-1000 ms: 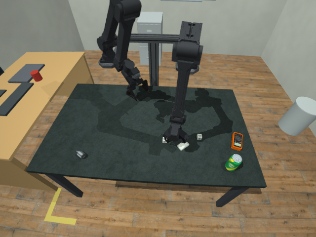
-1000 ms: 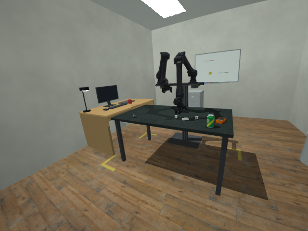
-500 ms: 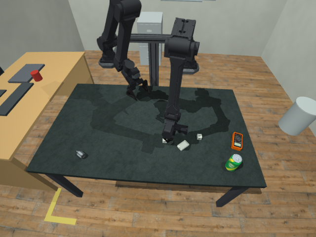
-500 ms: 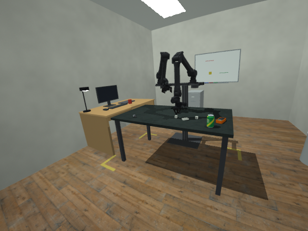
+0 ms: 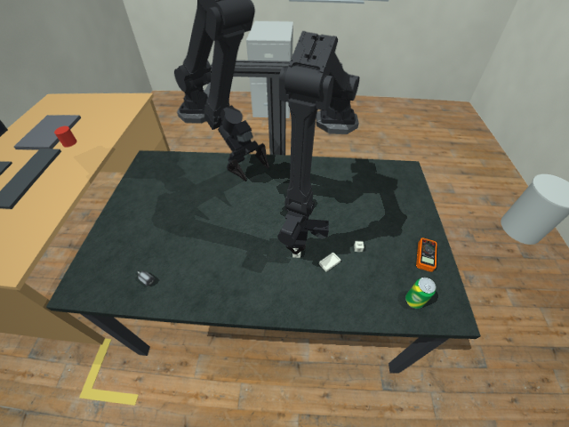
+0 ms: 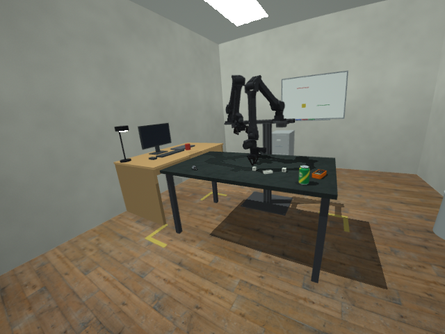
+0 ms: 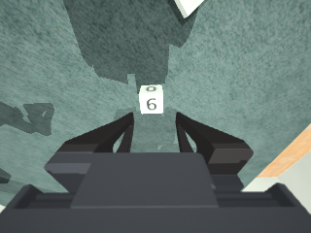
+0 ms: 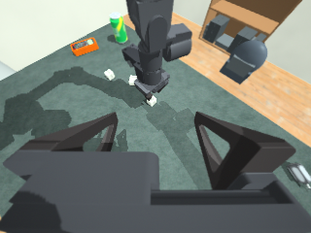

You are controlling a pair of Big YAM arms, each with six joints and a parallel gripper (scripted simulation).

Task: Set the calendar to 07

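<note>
My left hand is 4 cm above the white number cube.
</note>
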